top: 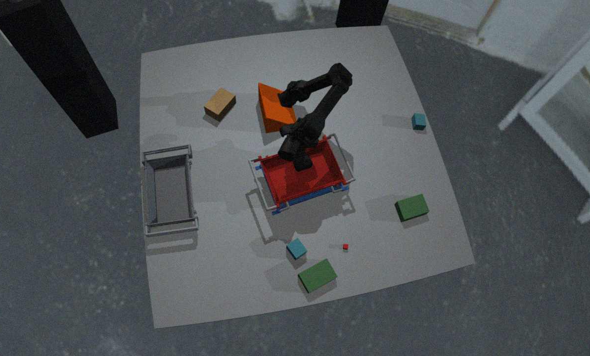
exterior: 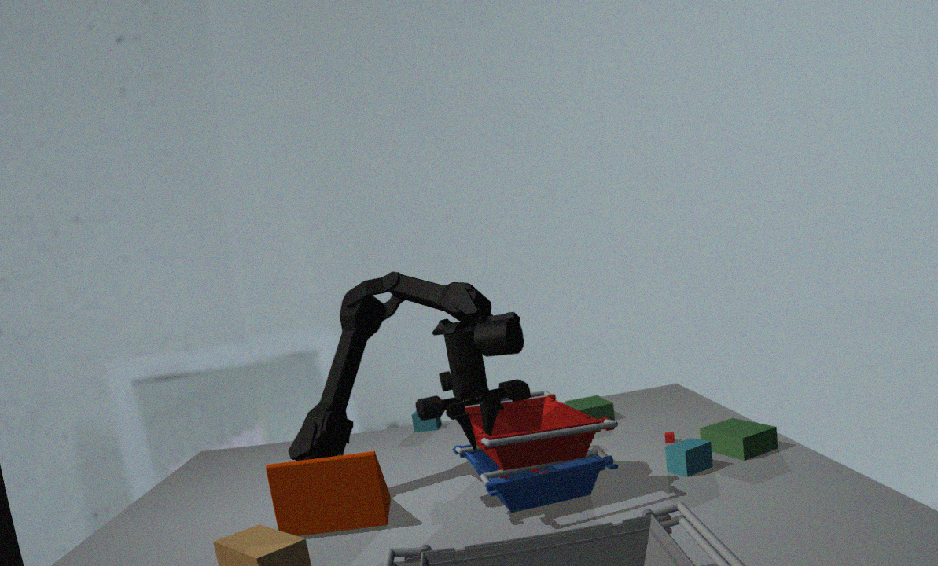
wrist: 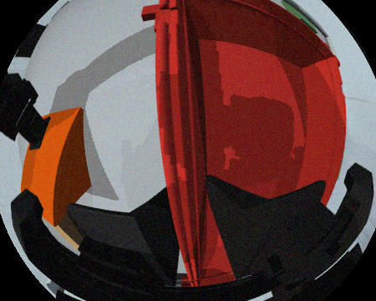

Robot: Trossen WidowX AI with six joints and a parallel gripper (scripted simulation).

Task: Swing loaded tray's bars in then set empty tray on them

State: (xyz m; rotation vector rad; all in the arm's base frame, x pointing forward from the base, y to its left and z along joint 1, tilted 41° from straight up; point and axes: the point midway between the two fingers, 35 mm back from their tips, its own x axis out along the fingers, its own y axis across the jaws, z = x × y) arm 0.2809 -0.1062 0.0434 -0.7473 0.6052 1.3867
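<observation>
Now: gripper tip 80 mm short of the red tray and 30 mm below it. Round my gripper tip: red cube: 380 mm ahead, 90 mm to the left, 80 mm below; then tan block: 360 mm behind, 220 mm to the right, 50 mm below.
</observation>
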